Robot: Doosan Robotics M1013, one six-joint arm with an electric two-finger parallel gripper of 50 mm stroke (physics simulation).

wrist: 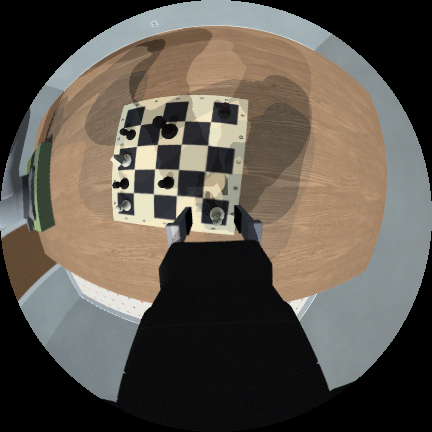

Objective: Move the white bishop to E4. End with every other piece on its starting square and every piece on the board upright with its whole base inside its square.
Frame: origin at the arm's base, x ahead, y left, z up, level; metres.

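Seen in the pictures: gripper, fingertip midpoint: (212, 214).
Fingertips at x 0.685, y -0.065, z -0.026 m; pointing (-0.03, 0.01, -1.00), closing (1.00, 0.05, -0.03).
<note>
Offsets run from my fingertips to a thing's middle. "spot": to the spot under its first point. Level surfaces: height alone.
A white piece @(dz -0.016, dx +0.005, dy -0.009 m) (216, 215), seen nearly from above, stands on dark corner square A1; it looks like the white bishop, but its shape is hard to tell. My gripper (212, 214) is open and empty above the board, its fingertips to either side of that piece in the view. Square E4 @(spot: dz -0.037, dx -0.098, dy +0.157 m) (154, 111) is a light square at the far edge; the head of the tall black piece @(dz -0.011, dx -0.069, dy +0.116 m) (169, 131) on D3 overlaps its near part in the view. Other white pieces stand on C5 @(dz -0.018, dx -0.144, dy +0.077 m) (124, 160) and A5 @(dz -0.022, dx -0.147, dy +0.002 m) (125, 204).
Black pieces stand on B3 @(dz -0.022, dx -0.068, dy +0.036 m) (166, 182), B5 @(dz -0.022, dx -0.149, dy +0.039 m) (123, 183), D5 @(dz -0.022, dx -0.139, dy +0.121 m) (130, 134) and E1 @(dz -0.022, dx +0.011, dy +0.144 m) (225, 110). The chessboard @(spot: dz -0.037, dx +0.037, dy +0.121 m) (241, 127) lies on a wooden table @(dz -0.043 m) (340, 165). A green object (44, 187) is at the left table edge. Dark shadows cross the board and table.
</note>
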